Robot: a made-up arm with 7 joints.
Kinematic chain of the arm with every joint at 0, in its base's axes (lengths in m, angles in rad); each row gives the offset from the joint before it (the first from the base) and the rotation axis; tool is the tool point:
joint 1: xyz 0 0 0 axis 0 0.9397 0.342
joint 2: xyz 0 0 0 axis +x
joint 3: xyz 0 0 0 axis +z
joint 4: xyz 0.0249 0 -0.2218 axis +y
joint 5: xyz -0.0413 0 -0.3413 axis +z
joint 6: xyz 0 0 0 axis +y
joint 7: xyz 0 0 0 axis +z
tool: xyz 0 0 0
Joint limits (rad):
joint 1: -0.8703..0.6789
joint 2: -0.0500..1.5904
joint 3: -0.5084..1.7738
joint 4: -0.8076..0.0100
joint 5: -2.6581..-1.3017
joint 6: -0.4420..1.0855
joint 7: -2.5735..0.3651
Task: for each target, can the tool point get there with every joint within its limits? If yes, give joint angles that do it. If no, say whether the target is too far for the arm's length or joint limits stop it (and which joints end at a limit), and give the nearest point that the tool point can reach.
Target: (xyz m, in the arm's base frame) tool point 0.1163 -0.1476 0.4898
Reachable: no: joint limits stop it (at a limit: joint 1, joint 2, joint 4) | nearest point 0.1805 0.4222 0.2932 | short by 0.606 m
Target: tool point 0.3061 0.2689 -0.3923
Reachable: yes | joints -0.5113 0.3762 1.1888 -0.3752 -1.5496 0.1767 -1.5585
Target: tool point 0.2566 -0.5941 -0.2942
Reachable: no: too far | nearest point 0.4382 -0.2376 -0.2197 | short by 0.407 m
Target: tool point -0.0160 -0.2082 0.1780
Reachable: no: joint limits stop it (at a limit: joint 1, joint 2, joint 3, joint 4) | nearest point 0.4452 -0.2470 -0.1939 | short by 0.594 m
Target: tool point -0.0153 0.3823 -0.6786
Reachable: no: too far | nearest point -0.0111 0.2782 -0.4939 | short by 0.212 m
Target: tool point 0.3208 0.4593 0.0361
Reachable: yes | joints -0.7246 1.3356 -0.0593 -0.5207 -1.8738 0.1541 -2.2893
